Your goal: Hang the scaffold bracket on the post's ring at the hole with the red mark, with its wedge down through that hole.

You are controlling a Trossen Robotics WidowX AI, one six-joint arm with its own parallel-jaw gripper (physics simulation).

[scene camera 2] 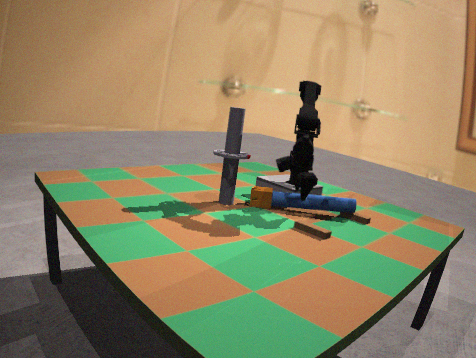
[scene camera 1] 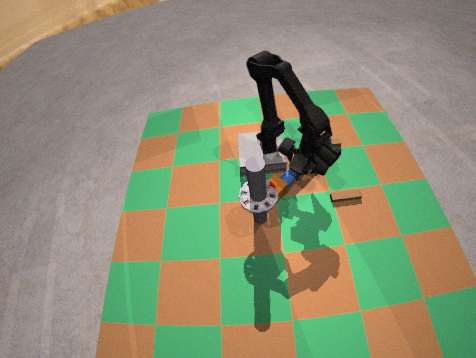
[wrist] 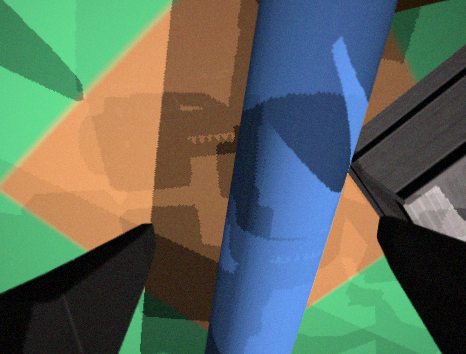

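The scaffold bracket is a blue tube (scene camera 1: 288,177) (scene camera 2: 322,202) (wrist: 295,150) with an orange head (scene camera 1: 278,186) (scene camera 2: 261,197). It lies low along the table, head toward the post; its wedge cannot be made out. The grey post (scene camera 1: 257,184) (scene camera 2: 228,181) stands upright and carries a pale ring (scene camera 2: 221,152) with holes around it. The red mark (scene camera 1: 272,185) (scene camera 2: 248,156) is on the ring's side facing the bracket. My gripper (scene camera 1: 315,168) (scene camera 2: 305,192) (wrist: 265,230) is open above the blue tube. In the wrist view the tube runs between the fingertips, with gaps on both sides.
A brown strip (scene camera 1: 346,197) (scene camera 2: 312,231) lies beside the tube, and another strip (scene camera 2: 361,218) lies near its far end. A grey block (scene camera 1: 250,147) (wrist: 435,212) at the arm's base stands close to the tube. The checkered table (scene camera 1: 190,290) (scene camera 2: 200,275) bears everything.
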